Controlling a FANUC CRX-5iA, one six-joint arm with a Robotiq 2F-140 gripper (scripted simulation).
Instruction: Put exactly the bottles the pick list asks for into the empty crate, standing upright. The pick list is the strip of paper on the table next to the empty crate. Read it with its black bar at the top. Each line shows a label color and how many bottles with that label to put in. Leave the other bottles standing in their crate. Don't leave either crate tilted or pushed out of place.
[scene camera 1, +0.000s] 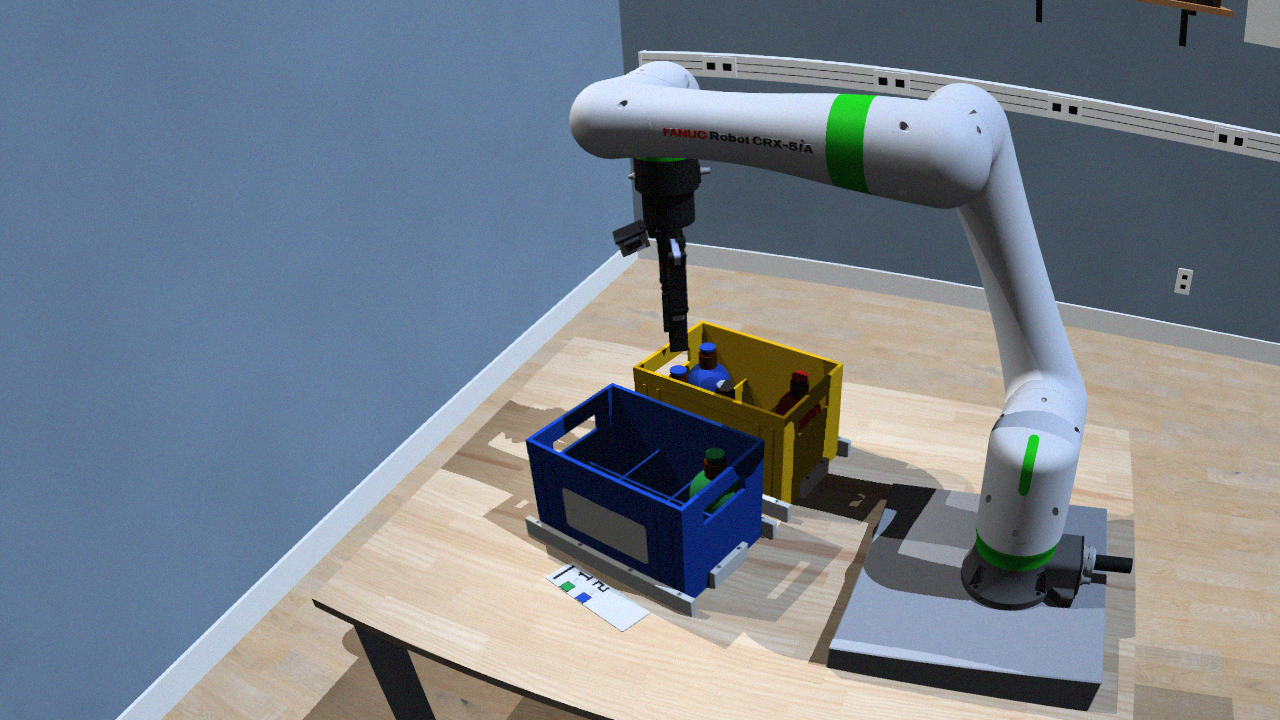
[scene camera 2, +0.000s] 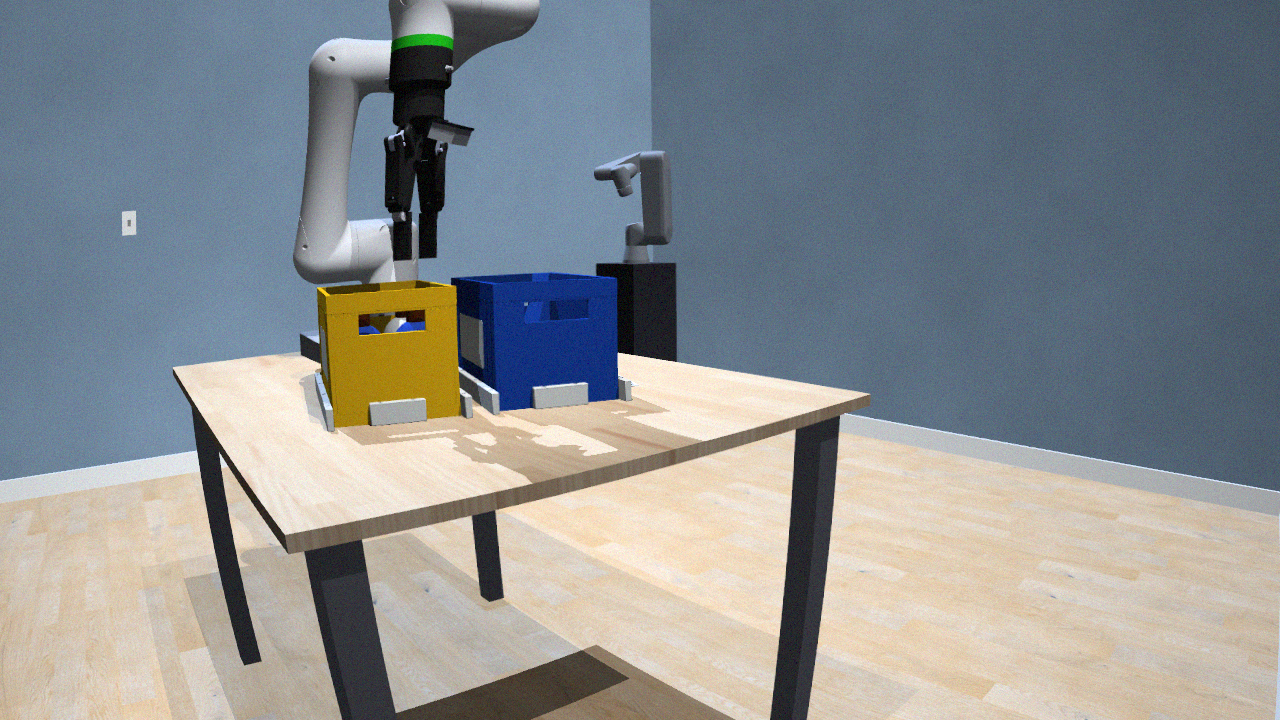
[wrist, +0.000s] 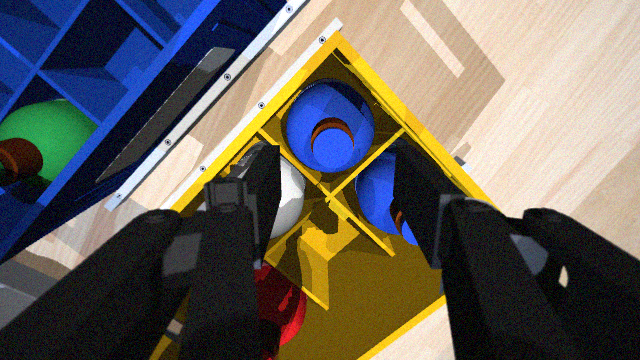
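On scene camera 1 you'd see the gripper (scene camera 1: 675, 340), a blue crate (scene camera 1: 668, 540) and a yellow crate (scene camera 1: 761, 370). There's also a green bottle (scene camera 1: 715, 462), a red-label bottle (scene camera 1: 799, 385), a blue bottle (scene camera 1: 705, 374) and a pick list (scene camera 1: 612, 606). Scene camera 2 has the gripper (scene camera 2: 415, 259) again, plus the blue crate (scene camera 2: 511, 348) and the yellow crate (scene camera 2: 364, 369). And in the wrist view you get the gripper (wrist: 337, 171), the blue crate (wrist: 137, 77), the yellow crate (wrist: 364, 286), a white-label bottle (wrist: 293, 182) and another blue bottle (wrist: 330, 127).
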